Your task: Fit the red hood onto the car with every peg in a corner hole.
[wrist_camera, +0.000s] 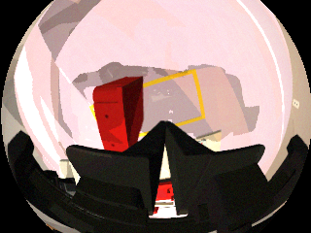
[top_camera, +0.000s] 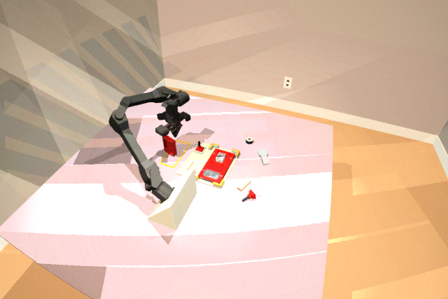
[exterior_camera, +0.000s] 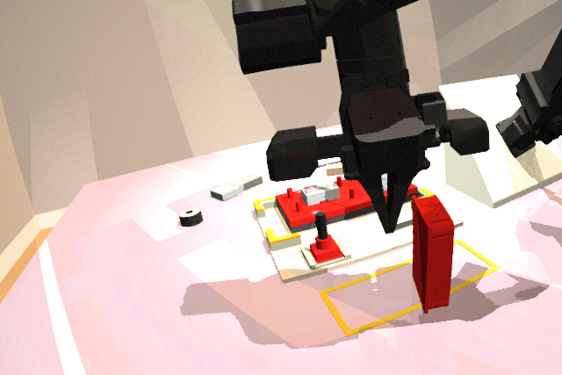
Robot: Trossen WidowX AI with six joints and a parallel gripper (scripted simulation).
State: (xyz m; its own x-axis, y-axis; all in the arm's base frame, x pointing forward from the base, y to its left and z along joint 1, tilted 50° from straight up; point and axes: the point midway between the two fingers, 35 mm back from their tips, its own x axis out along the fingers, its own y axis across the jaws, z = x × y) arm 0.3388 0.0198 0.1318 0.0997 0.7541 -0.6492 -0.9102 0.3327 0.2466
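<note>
My gripper tip is now 3 cm past the red hood, 2 cm to the right of it and 3 cm above it. Also, from my gripper tip: engine block 3 cm behind, 24 cm to the right, 5 cm below; black wheel 16 cm ahead, 35 cm to the right, 7 cm below; wooden strip 14 cm behind, 39 cm to the right, 7 cm below.
</note>
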